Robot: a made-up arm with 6 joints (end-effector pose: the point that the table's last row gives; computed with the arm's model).
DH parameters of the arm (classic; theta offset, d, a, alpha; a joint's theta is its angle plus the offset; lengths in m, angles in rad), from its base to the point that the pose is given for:
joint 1: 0 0.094 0 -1.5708
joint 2: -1.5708 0 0.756 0
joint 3: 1.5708 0.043 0 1.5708
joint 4: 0 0.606 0 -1.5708
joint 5: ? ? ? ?
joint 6: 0 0.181 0 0
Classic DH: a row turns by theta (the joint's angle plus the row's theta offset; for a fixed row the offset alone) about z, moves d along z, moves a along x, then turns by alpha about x.
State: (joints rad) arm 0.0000 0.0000 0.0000 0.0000 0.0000 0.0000
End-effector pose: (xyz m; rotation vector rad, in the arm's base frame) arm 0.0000 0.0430 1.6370 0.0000 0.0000 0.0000
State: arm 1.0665 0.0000 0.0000 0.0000 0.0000 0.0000
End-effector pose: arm -0.0377 0.0208 1.6370 0.0000 0.0000 1.0665
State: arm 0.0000 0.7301 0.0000 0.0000 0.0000 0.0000
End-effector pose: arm 1.0291 0.0430 1.2437 0.0000 0.7301 0.0000
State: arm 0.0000 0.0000 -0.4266 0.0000 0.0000 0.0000
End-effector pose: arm -0.3256 0.0430 1.5665 0.0000 -0.4266 0.0000
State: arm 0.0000 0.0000 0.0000 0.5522 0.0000 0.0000
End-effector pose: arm 0.0000 0.0430 1.6370 0.0000 0.0000 0.5522
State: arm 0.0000 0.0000 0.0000 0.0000 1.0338 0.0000
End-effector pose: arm 0.1555 0.0430 1.5486 0.0000 1.0338 0.0000
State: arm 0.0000 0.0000 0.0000 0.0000 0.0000 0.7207
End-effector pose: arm 0.0000 0.0430 1.6370 0.0000 0.0000 0.7207
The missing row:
joint 5: 0 0 0 1.5708
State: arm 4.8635 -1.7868 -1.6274 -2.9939 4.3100 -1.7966
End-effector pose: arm -0.0466 0.7546 -0.6277 -1.4274 -0.2010 -0.2067
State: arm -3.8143 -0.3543 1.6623 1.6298 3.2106 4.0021
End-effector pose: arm -0.1354 0.0688 0.9129 -0.1450 1.9390 -0.9292
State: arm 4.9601 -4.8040 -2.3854 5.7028 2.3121 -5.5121
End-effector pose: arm 0.0788 -0.4348 0.5494 1.5097 0.1382 -0.4192
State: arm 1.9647 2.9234 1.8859 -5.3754 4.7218 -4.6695
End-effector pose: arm 0.2655 -0.3791 -0.6961 -0.4365 2.1885 0.1200
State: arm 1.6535 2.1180 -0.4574 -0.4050 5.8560 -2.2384
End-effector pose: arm -0.1896 1.4086 -0.2998 -1.0181 -0.8114 -0.7189
